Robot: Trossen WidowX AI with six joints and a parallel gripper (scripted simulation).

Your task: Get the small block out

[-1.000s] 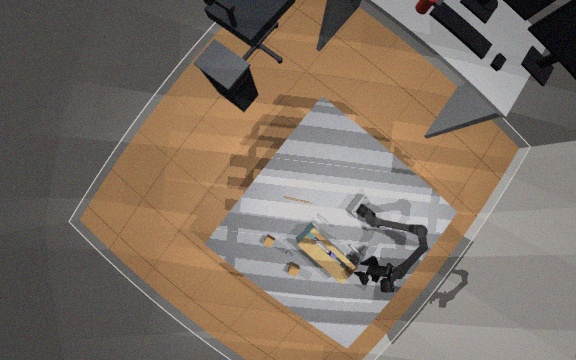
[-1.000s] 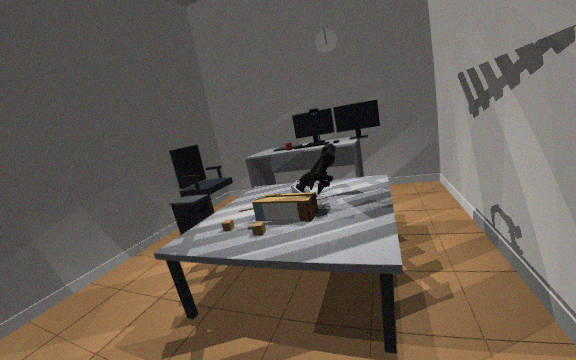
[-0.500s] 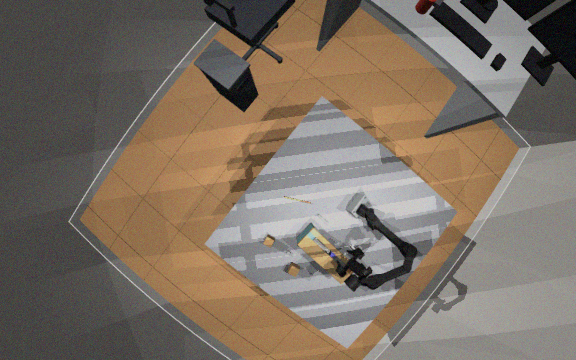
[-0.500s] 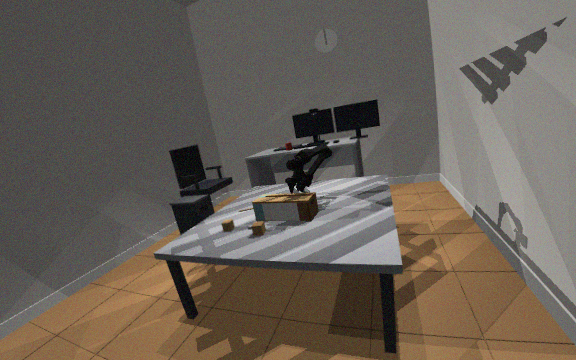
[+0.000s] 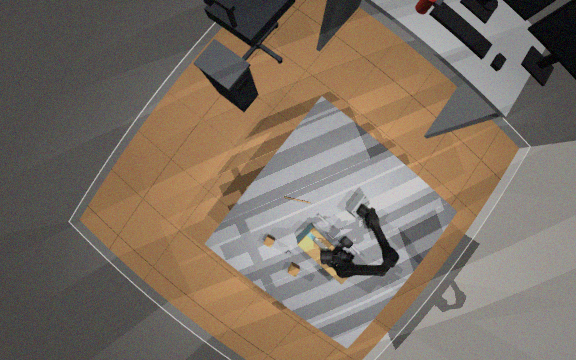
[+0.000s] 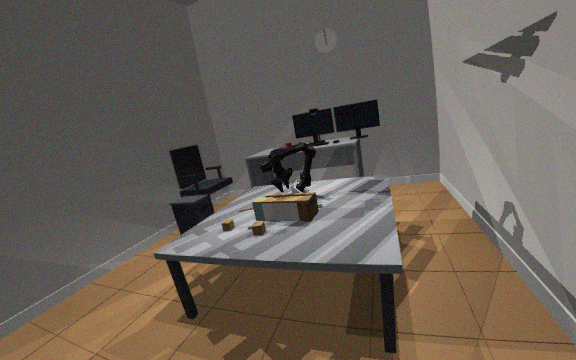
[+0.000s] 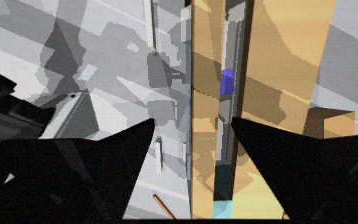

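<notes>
The box lies 40 mm ahead of my gripper tip, 10 mm to the left of it and 90 mm below it. Also, from my gripper tip: thin tan stick: 120 mm behind, 330 mm to the right, 150 mm below; blue block: 60 mm ahead, 30 mm to the left, 60 mm below.
</notes>
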